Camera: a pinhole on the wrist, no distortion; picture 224 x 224 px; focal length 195.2 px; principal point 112.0 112.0 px. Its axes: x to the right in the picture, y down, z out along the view. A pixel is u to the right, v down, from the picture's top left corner.
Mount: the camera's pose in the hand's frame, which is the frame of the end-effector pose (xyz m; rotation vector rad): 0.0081 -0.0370 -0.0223 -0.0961 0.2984 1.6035
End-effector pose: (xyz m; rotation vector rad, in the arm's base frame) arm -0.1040 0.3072 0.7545 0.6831 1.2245 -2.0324
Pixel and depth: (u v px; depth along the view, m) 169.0 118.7 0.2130
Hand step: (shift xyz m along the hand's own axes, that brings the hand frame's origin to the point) 0.0229 0.0761 0.1682
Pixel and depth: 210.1 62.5 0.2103
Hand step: 0.0801 0.1192 0.1470
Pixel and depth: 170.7 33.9 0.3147
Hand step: 0.1653 0.1365 0.2404
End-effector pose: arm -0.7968 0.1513 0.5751 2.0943 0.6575 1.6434
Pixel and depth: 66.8 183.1 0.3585
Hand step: -0.0730 -0.0316 0.3596
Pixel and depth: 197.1 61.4 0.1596
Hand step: 0.0643 0.0713 0.1086
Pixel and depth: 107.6 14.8 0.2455
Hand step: 0.1592 0.0222 0.1988
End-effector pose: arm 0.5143 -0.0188 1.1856 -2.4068 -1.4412 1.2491
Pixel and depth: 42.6 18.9 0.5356
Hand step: 0.3373 -0.0808 0.5051
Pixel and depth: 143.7 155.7 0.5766
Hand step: -0.0556 0.1938 0.5259
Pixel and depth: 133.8 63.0 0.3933
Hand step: 0.1509 0.1063 0.3319
